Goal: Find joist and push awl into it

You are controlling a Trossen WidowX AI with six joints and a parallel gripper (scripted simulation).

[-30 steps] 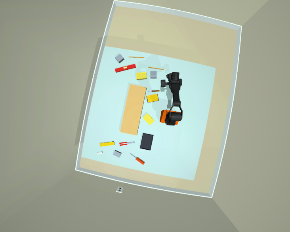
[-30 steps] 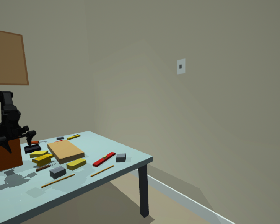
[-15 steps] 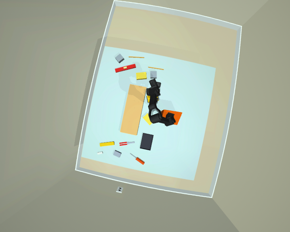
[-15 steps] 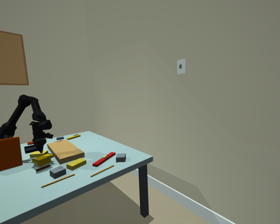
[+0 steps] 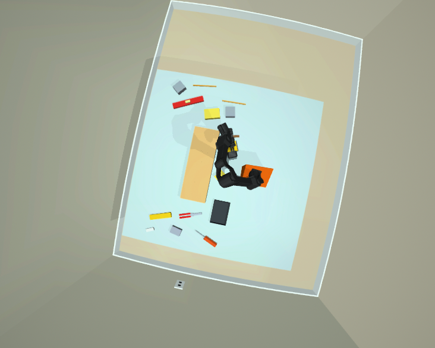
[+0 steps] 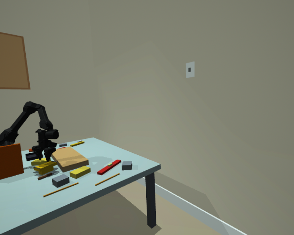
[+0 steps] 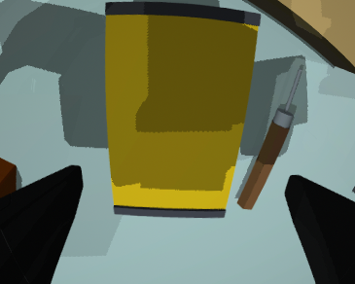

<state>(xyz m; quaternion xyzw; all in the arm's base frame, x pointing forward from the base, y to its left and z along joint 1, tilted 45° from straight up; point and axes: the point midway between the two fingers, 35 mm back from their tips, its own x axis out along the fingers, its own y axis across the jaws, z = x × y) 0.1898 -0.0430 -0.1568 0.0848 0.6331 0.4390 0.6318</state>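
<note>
My gripper tip is 2 cm short of the yellow stud finder, 2 cm to the right of it and 7 cm above it. The rest, counted from my gripper tip: awl 3 cm ahead, 7 cm to the right, 8 cm below; red level 39 cm ahead, 24 cm to the right, 7 cm below; dark tray 6 cm behind, 47 cm to the left, 7 cm below.
</note>
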